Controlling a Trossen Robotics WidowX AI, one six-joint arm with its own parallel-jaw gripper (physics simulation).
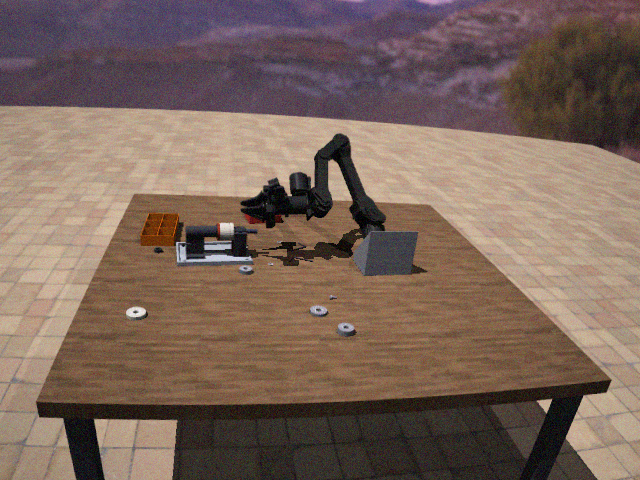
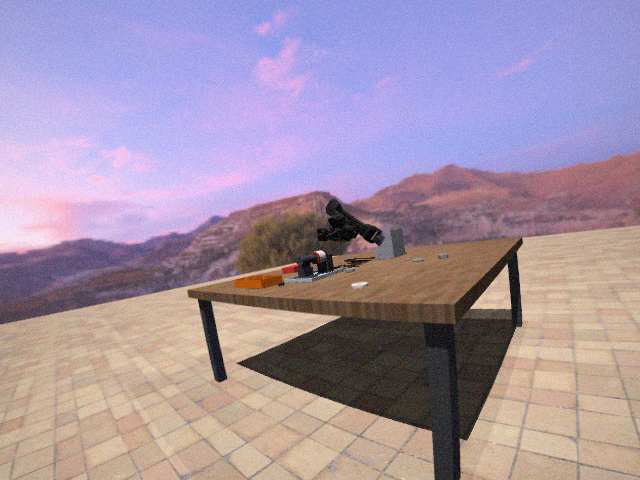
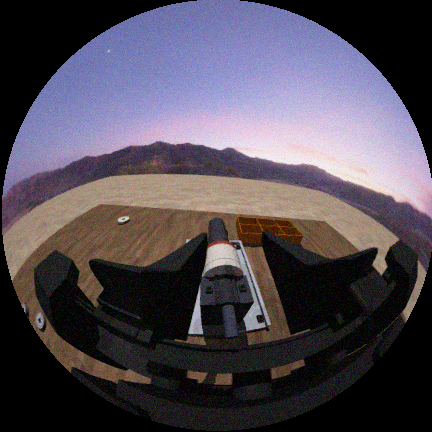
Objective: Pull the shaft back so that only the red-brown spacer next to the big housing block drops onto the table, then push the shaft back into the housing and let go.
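Places are measured from the arm's base along level axes (x back, y right, z up), in millimetres.
Pixels of known places: gripper, between the fingertips: (image 1: 240, 206) (image 2: 321, 237) (image 3: 234, 236); arm's base, origin of its link: (image 1: 376, 244) (image 2: 384, 244).
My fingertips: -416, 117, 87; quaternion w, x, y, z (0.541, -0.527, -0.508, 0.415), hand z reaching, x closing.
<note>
For each thing: its top centre in the pictures, then the offset to it from my fingertips, as dx, dy, dz. "spot": a spot on its surface instead.
- dark shaft, a spot on its surface: (image 3: 230, 320) (image 1: 252, 229) spot: +40, +0, -75
- big housing block, a spot on its surface: (image 1: 195, 245) (image 2: 308, 269) spot: -138, -13, -119
- orange compartment tray, centre of its top: (image 3: 269, 225) (image 1: 160, 223) (image 2: 257, 277) -240, +193, -126
- red object, centre of its top: (image 1: 263, 211) (image 2: 294, 265) +142, +309, -131
- white ring, centre of its top: (image 1: 136, 312) (image 2: 359, 283) -315, -339, -152
A dark shaft (image 1: 251, 231) (image 3: 230, 320) sticks out of the small black support block (image 1: 239, 243) (image 3: 210, 295). The big housing block (image 1: 195, 245) (image 2: 306, 266) stands at the other end of the white base plate (image 1: 217, 262) (image 3: 196, 320). A thin red-brown spacer (image 1: 218, 230) (image 3: 220, 243) sits on the shaft line on the housing side, against white spacers (image 1: 226, 230) (image 2: 321, 255) (image 3: 222, 257). My gripper (image 1: 242, 206) (image 2: 319, 235) (image 3: 234, 236) is partly open and empty, above the shaft end, fingers pointing toward the housing. The shaft is not between its fingertips.
An orange compartment tray (image 1: 157, 241) (image 2: 258, 281) (image 3: 250, 240) stands beyond the fixture. A red object (image 1: 263, 220) (image 2: 290, 269) lies behind the gripper. A grey wedge (image 1: 390, 253) (image 2: 391, 245) stands near the arm's base. A white ring (image 1: 130, 314) and several grey rings lie on the table.
</note>
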